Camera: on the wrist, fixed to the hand. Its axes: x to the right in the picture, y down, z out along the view.
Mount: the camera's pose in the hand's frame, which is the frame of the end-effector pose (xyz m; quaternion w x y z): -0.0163 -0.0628 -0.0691 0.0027 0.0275 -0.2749 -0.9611
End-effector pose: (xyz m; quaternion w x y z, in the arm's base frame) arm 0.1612 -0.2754 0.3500 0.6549 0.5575 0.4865 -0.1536
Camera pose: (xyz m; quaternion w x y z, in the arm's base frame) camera 0.0745 -0.2410 0.3333 0.0274 0.4903 -0.3529 0.7965
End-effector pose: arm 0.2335 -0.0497 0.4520 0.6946 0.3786 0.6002 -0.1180
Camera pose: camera 0.1391 -0.0514 0.4434 0.0430 -0.5892 0.1713 -0.7885
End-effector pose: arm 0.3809 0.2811 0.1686 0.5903 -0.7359 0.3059 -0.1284
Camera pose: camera 0.3489 0.2436 0.2496 0.0175 0.3150 0.8722 0.3738
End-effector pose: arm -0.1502 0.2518 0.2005 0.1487 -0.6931 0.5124 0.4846
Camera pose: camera -0.0607 0.2395 0.2293 0.6261 -0.3570 -0.6923 0.0348
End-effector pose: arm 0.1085 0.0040 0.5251 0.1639 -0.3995 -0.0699 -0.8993
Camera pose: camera 0.0486 0.0490 0.4670 0.8720 0.1766 0.4539 0.0482
